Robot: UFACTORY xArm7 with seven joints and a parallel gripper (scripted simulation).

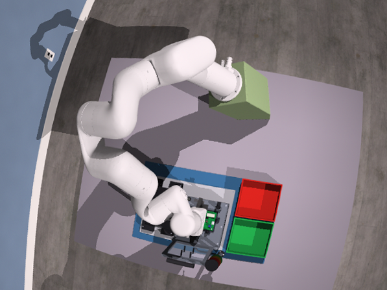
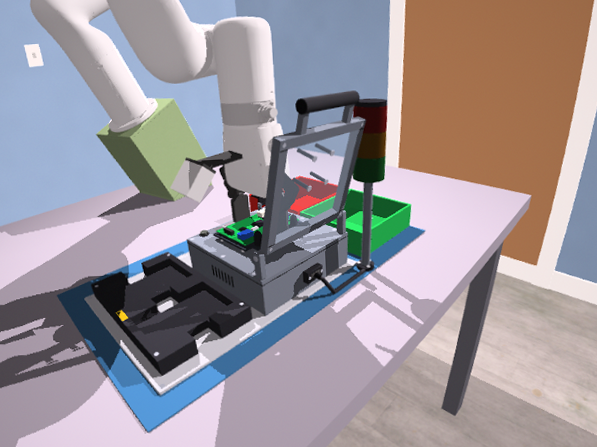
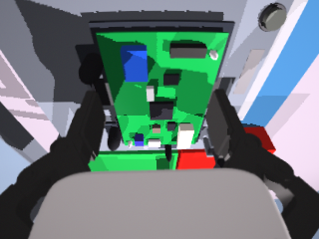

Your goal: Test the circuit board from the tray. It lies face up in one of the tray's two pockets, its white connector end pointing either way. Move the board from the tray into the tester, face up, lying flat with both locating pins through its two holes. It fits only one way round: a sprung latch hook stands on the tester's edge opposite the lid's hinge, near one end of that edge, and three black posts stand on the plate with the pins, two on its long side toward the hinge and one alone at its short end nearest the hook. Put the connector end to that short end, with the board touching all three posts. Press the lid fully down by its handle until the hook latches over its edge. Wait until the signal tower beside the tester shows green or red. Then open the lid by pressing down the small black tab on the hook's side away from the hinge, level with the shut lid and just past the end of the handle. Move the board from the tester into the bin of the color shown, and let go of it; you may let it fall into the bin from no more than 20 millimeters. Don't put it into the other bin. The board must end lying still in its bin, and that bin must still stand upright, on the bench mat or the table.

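Now: the green circuit board 1 cm below my hand. The rest, counted from my hand: clear lid 12 cm ahead, 10 cm above; green bin 3 cm ahead, 20 cm to the left, 7 cm below; plate 1 cm to the left, 1 cm below.
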